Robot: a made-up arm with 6 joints.
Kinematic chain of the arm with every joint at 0, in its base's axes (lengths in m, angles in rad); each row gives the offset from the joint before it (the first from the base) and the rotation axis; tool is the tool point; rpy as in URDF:
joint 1: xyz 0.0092 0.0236 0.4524 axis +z
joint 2: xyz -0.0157 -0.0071 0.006 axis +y
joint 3: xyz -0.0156 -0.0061 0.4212 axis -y
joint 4: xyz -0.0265 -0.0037 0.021 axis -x
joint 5: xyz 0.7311 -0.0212 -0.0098 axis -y
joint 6: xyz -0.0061 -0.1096 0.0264 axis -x
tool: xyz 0.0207 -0.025 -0.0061 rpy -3.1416 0 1.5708
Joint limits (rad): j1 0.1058..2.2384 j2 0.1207..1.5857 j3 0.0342..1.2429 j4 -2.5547..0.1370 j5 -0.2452..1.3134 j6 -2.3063..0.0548
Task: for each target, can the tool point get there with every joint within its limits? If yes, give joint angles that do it. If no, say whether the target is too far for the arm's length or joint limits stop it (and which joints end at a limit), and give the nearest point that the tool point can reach.
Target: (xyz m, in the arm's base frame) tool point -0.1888 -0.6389 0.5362
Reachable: no: joint limits stop it (at a limit: joint 1, joint 2, joint 3, joint 5, joint 6) | nearest point 0.3438 -0.0629 -0.2213 | short by 1.091 m
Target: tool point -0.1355 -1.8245 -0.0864
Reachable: no: too far | nearest point 0.4022 -0.0962 -0.2203 | short by 1.815 m
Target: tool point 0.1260 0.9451 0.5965
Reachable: yes | joints 1.6086 0.7030 0.4996 -0.5667 1.1693 -0.2401
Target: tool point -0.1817 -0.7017 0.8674
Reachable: no: joint limits stop it (at a limit: joint 1, joint 2, joint 3, joint 4, joint 5, joint 6) | nearest point 0.2964 -0.1170 1.5203 | short by 0.998 m
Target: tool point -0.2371 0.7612 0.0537
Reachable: yes | joints 1.8226 1.1632 0.3001 -2.2801 0.6533 -2.0057
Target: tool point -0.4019 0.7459 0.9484
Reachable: yes | joints 2.0672 0.3252 0.6182 -1.8048 -0.1211 -0.3212
